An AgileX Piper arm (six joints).
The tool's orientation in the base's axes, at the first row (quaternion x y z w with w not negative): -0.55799 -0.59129 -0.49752 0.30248
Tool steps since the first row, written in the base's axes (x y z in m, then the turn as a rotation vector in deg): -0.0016 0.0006 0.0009 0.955 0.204 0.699; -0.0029 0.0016 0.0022 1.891 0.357 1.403; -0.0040 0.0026 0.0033 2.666 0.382 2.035; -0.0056 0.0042 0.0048 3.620 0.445 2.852; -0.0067 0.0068 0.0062 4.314 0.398 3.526; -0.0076 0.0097 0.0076 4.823 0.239 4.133; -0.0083 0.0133 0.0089 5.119 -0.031 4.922; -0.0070 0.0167 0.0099 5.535 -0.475 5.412; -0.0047 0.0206 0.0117 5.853 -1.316 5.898; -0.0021 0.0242 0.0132 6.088 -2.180 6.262
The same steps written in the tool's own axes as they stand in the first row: 0.0013 -0.0014 -0.0001 0.526 1.069 0.152; 0.0031 -0.0024 0.0002 1.042 2.127 0.252; 0.0047 -0.0033 0.0006 1.477 3.027 0.225; 0.0070 -0.0047 0.0012 2.060 4.141 0.209; 0.0094 -0.0057 0.0030 2.524 4.983 0.085; 0.0119 -0.0065 0.0050 2.922 5.643 -0.157; 0.0145 -0.0073 0.0078 3.488 6.157 -0.602; 0.0164 -0.0062 0.0109 3.695 6.732 -1.089; 0.0190 -0.0040 0.0144 3.775 7.258 -1.961; 0.0211 -0.0016 0.0177 3.751 7.677 -2.832
